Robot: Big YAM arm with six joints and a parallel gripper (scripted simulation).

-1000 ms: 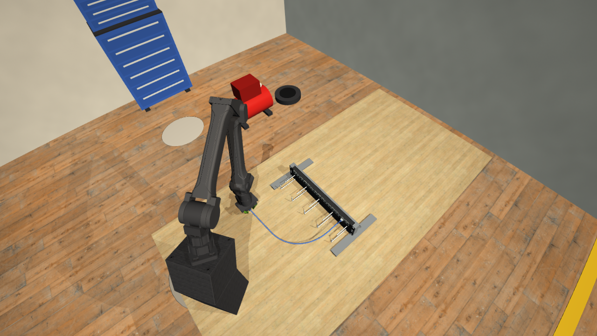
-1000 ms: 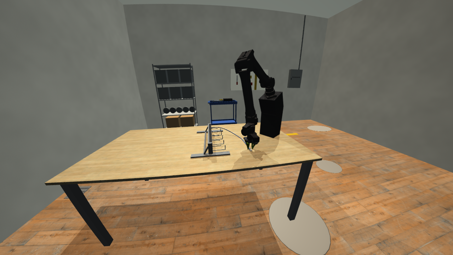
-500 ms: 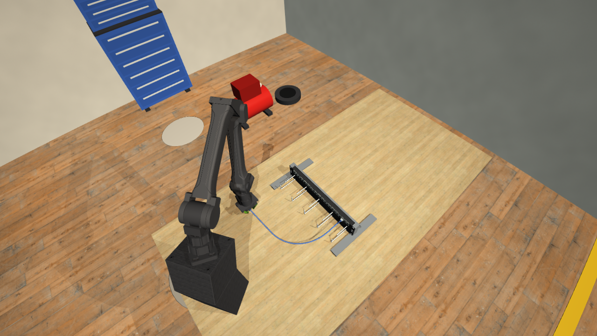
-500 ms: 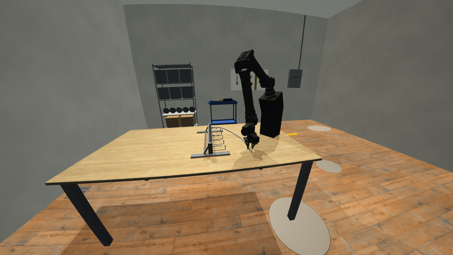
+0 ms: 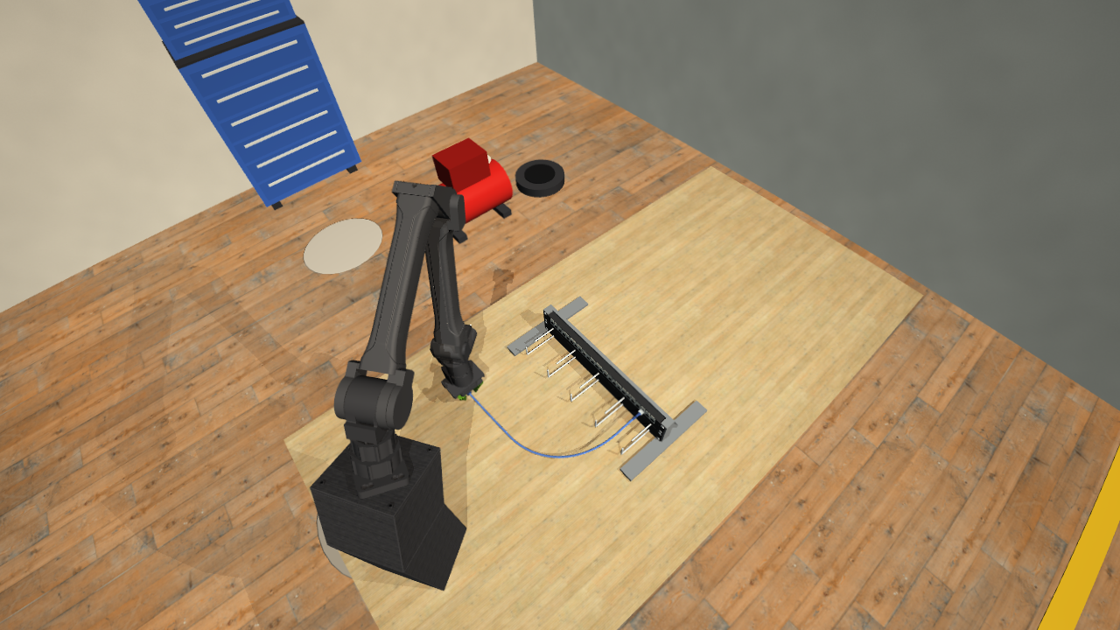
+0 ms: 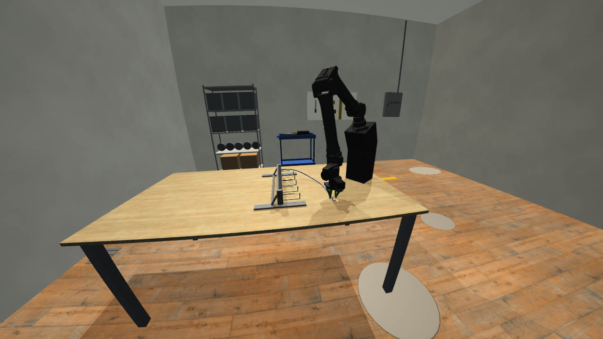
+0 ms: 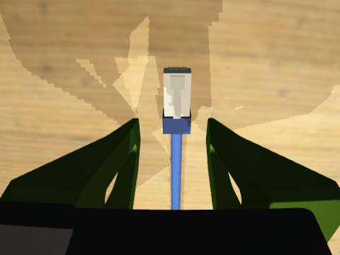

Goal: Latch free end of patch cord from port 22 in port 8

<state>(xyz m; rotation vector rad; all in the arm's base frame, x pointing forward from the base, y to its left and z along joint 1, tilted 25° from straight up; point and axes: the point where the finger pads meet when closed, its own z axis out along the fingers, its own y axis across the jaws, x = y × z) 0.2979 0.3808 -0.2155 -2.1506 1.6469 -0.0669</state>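
Now: the cord plug 2 cm to the left of my hand and 1 cm behind it.
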